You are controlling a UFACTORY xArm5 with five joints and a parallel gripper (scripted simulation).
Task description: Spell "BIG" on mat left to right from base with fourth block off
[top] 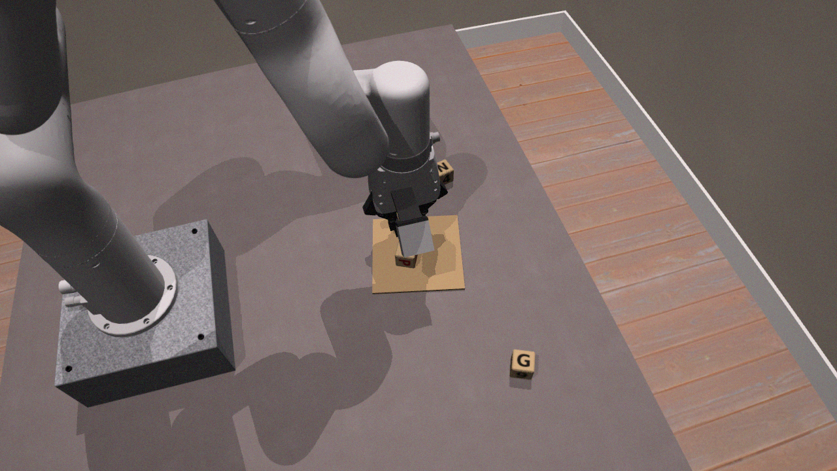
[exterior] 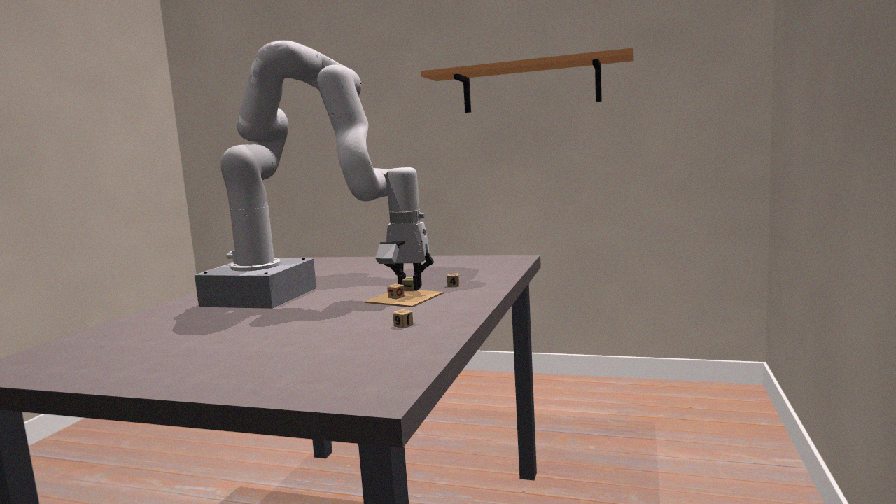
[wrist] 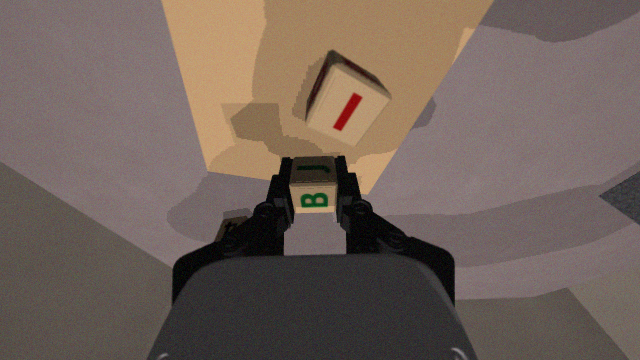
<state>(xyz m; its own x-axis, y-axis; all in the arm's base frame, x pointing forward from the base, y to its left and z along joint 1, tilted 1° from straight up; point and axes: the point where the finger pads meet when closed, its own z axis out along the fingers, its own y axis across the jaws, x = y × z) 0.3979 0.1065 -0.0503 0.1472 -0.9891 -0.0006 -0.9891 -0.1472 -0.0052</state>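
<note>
My hand is 1 cm above the B block. From my hand the other things lie so: tan mat 1 cm ahead, 5 cm to the right, 3 cm below; G block 12 cm ahead, 26 cm to the right, 2 cm below.
</note>
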